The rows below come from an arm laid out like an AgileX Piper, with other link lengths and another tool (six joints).
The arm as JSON. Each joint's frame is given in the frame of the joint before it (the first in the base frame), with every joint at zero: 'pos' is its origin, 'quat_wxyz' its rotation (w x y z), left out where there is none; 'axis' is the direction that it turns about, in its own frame. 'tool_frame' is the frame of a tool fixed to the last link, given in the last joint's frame.
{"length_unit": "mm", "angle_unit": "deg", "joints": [
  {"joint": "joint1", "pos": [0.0, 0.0, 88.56], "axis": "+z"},
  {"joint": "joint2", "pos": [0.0, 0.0, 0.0], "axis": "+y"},
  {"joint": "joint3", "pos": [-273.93, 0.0, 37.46], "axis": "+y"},
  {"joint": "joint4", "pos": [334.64, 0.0, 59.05], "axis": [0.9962, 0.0, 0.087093]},
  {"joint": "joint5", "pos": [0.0, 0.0, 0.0], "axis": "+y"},
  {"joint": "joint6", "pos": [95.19, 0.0, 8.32], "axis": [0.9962, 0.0, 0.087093]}
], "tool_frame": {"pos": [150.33, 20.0, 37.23], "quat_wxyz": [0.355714, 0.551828, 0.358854, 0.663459]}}
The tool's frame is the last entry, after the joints.
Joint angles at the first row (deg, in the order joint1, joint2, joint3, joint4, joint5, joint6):
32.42, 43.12, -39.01, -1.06, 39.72, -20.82
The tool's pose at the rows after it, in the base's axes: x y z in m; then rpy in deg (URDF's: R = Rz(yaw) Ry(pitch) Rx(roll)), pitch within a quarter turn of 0, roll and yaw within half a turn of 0:
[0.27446 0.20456 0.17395 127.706 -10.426 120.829]
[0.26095 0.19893 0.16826 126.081 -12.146 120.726]
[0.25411 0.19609 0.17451 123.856 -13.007 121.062]
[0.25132 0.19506 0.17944 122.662 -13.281 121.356]
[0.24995 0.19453 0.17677 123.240 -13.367 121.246]
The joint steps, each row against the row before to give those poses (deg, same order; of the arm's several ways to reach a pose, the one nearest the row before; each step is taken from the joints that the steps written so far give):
0.00, -7.83, 7.40, 0.53, -0.37, 1.14
0.00, -5.62, 4.22, 1.07, -0.24, 0.76
-0.01, -3.72, 1.62, 0.54, -0.09, 0.32
0.01, -1.59, 0.41, 0.25, 0.00, 0.00
-0.01, -0.10, 0.14, 0.10, 0.53, 0.00

